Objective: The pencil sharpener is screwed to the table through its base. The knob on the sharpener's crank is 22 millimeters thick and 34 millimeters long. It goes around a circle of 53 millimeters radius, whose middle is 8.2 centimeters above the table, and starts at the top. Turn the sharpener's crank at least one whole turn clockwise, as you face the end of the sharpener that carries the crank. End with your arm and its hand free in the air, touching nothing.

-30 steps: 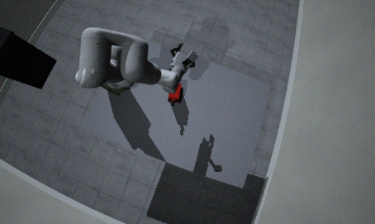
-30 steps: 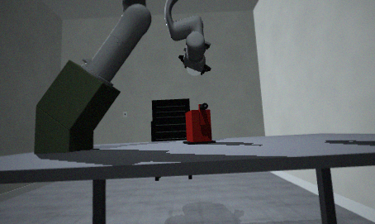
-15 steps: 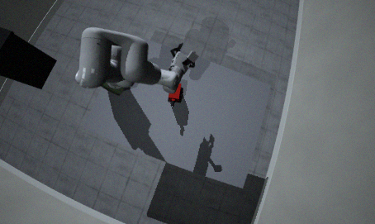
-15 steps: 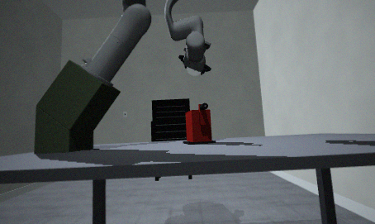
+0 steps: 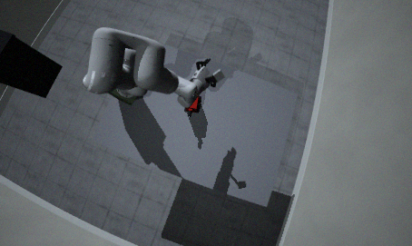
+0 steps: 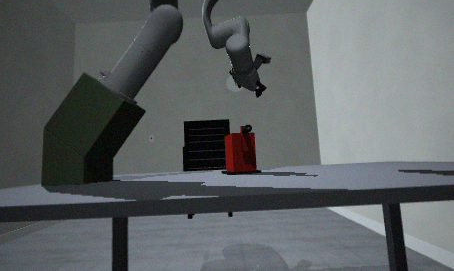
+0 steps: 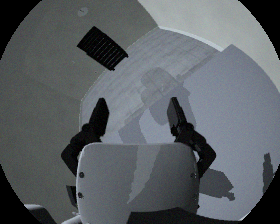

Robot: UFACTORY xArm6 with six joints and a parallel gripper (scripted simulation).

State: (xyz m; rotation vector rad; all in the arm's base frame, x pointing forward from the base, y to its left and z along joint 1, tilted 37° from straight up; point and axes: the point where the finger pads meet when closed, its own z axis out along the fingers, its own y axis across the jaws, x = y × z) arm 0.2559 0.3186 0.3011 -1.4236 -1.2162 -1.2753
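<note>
Now: the crank knob 260 mm to the right of my hand, 200 mm below it and 10 mm ahead of it.
</note>
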